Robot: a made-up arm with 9 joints.
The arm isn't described. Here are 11 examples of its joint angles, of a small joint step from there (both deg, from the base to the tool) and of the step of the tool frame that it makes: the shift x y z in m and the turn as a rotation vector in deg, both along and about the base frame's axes.
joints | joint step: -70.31 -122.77 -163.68 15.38 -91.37 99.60 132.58 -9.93 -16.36 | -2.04 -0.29 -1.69 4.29 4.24 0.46 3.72 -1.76 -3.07
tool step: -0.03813 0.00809 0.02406 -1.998 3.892 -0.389
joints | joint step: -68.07 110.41 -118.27 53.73 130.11 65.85 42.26 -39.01 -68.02 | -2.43 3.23 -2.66 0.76 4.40 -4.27 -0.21 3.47 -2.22
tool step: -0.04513 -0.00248 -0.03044 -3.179 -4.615 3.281
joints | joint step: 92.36 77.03 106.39 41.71 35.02 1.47 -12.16 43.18 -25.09 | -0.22 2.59 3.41 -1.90 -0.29 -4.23 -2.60 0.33 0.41
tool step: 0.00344 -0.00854 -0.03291 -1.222 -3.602 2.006
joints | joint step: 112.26 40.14 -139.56 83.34 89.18 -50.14 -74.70 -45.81 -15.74 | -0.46 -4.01 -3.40 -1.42 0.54 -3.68 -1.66 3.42 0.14
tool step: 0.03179 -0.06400 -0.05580 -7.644 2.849 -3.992
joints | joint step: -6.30 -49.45 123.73 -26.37 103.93 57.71 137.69 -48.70 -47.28 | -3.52 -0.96 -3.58 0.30 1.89 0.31 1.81 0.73 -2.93
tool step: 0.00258 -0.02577 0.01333 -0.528 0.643 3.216
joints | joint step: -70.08 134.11 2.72 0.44 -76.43 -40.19 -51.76 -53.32 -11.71 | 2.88 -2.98 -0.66 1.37 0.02 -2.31 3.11 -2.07 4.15
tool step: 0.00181 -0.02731 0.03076 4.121 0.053 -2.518
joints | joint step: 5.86 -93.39 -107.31 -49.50 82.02 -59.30 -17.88 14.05 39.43 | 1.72 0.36 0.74 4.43 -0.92 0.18 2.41 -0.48 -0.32
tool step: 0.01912 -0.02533 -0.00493 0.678 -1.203 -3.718
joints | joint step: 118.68 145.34 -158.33 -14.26 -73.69 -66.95 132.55 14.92 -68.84 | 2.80 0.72 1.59 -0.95 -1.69 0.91 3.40 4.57 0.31
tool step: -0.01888 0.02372 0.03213 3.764 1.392 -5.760
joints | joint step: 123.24 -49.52 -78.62 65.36 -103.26 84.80 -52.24 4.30 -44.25 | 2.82 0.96 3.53 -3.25 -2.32 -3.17 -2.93 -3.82 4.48
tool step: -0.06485 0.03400 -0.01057 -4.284 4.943 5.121
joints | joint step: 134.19 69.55 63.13 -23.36 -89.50 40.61 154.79 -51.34 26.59 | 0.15 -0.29 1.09 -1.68 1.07 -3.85 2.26 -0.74 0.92
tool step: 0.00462 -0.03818 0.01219 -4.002 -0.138 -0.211
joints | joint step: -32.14 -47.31 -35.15 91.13 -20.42 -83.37 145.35 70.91 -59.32 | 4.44 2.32 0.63 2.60 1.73 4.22 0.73 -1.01 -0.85
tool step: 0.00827 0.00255 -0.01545 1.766 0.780 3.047
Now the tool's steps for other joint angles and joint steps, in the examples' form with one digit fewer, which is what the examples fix.
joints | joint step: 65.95 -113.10 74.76 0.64 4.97 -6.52 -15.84 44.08 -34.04 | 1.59 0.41 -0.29 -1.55 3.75 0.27 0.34 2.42 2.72
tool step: -0.0071 -0.0016 0.0123 -2.04 -4.39 -1.77
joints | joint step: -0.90 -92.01 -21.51 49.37 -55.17 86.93 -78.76 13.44 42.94 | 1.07 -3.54 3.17 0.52 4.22 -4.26 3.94 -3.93 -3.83
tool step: 0.0048 -0.0342 -0.0235 4.28 5.37 1.25
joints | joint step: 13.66 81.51 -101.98 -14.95 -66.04 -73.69 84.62 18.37 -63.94 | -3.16 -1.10 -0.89 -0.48 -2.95 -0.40 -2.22 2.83 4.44
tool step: 0.0197 0.0044 0.0339 0.03 -4.23 -2.01
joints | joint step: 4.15 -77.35 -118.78 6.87 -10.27 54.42 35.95 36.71 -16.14 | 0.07 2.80 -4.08 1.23 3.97 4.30 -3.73 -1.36 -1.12
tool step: 0.0277 0.0232 -0.0465 -5.76 8.14 0.90
